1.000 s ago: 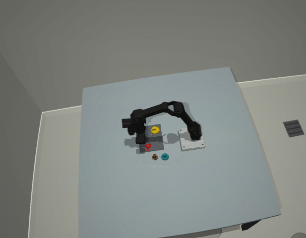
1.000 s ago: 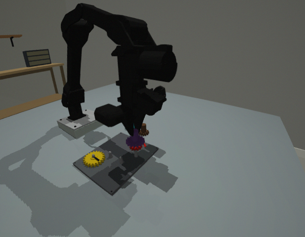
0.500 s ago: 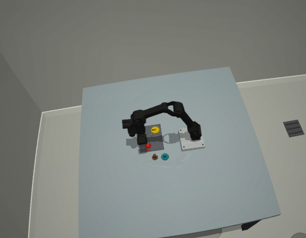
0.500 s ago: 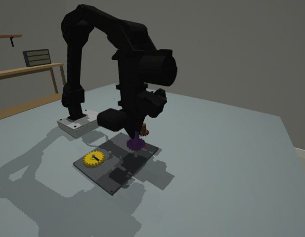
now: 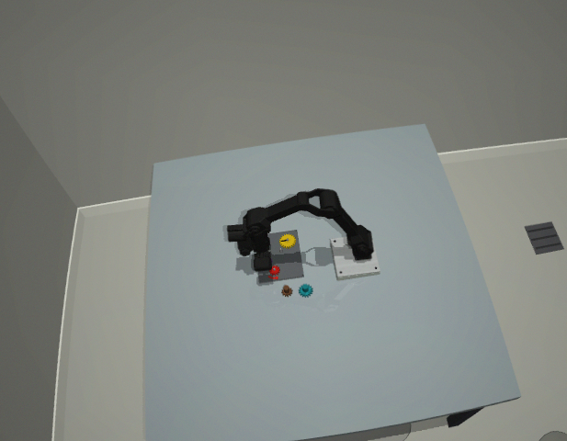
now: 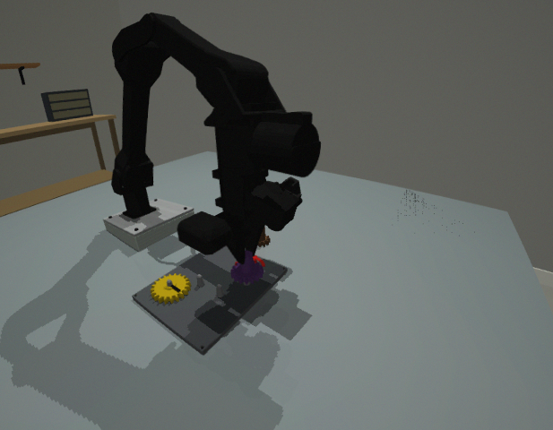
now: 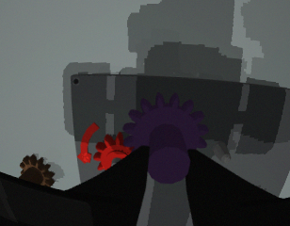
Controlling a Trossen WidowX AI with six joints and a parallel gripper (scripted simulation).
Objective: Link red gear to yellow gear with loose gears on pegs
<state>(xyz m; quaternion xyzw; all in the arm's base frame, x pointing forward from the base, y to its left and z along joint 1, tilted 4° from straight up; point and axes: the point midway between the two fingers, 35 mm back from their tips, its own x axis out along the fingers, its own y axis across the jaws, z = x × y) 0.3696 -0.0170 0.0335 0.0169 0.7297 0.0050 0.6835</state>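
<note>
The red gear is 3 cm behind my gripper tip, 3 cm to the left of it and 4 cm below it. The rest, counted from my gripper tip: red arrow: 2 cm behind, 6 cm to the left, 5 cm below; then yellow gear: 9 cm behind, 9 cm to the right, 4 cm below; then purple gear: 1 cm below.
</note>
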